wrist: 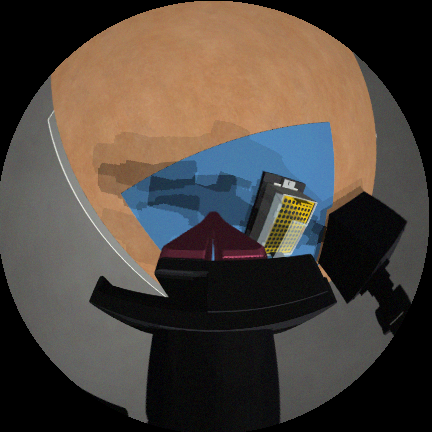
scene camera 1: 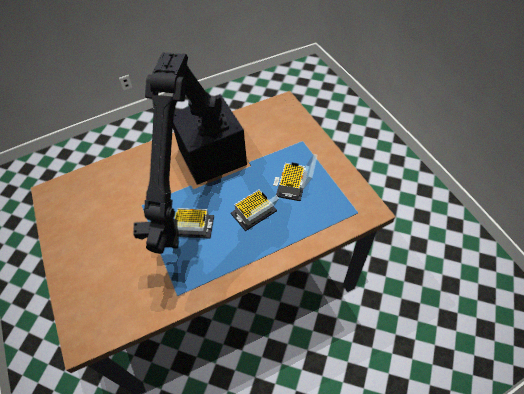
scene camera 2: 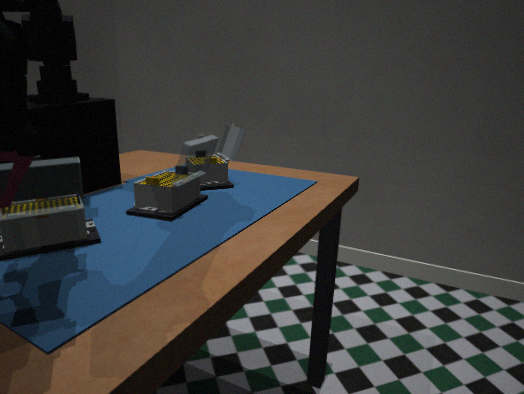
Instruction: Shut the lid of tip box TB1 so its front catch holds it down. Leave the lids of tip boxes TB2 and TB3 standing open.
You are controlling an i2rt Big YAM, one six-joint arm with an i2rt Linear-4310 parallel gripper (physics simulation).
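Seen in the pictures: gripper, between the fingertips: (wrist: 212,216) (scene camera 1: 171,244) (scene camera 2: 2,206); arm's base, origin of its link: (wrist: 373,275) (scene camera 1: 212,125) (scene camera 2: 59,100).
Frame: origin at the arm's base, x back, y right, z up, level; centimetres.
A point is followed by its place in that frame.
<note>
Three grey tip boxes with yellow racks stand on dark bases; their labels are too small to read, so I cannot tell which is TB1. The left box (scene camera 1: 192,221) (scene camera 2: 45,227) {y 19.3, x -34.8, z -17.7 cm} (wrist: 285,225) {y 25.7, x -37.1, z -7.9 cm} has its clear lid (scene camera 2: 57,177) {y 18.2, x -39.5, z -9.3 cm} standing up on its far side in scene camera 2. The middle box (scene camera 1: 252,206) (scene camera 2: 167,194) {y -2.6, x -37.2, z -16.9 cm} and the right box (scene camera 1: 292,177) (scene camera 2: 212,172) {y -23.4, x -28.5, z -17.5 cm} also stand open; the right lid (scene camera 1: 313,167) {y -33.1, x -28.4, z -7.1 cm} (scene camera 2: 232,142) {y -32.6, x -26.9, z -11.2 cm} leans outward. My gripper (scene camera 2: 6,200) {y 26.6, x -43.2, z -10.7 cm} (wrist: 212,216) {y 26.6, x -43.2, z -10.7 cm} is shut and empty, beside the left box. In scene camera 1 its fingertips are hidden behind the arm.
The boxes stand on a blue mat (scene camera 1: 300,225) {y -22.8, x -43.6, z -21.4 cm} (scene camera 2: 150,260) {y 10.8, x -49.7, z -21.4 cm} (wrist: 300,145) {y 31.1, x -24.0, z -21.4 cm} on a wooden table (scene camera 1: 90,250) {y 59.9, x -29.4, z -21.7 cm} (scene camera 2: 240,265) {y 3.1, x -60.3, z -21.7 cm} (wrist: 200,65) {y 47.0, x -39.8, z -21.7 cm}. The arm's black pedestal (scene camera 1: 215,150) {y 1.6, x -8.7, z -5.6 cm} (scene camera 2: 75,145) {y 1.0, x -8.6, z -9.9 cm} stands behind the mat. The middle box stands close to the right box.
</note>
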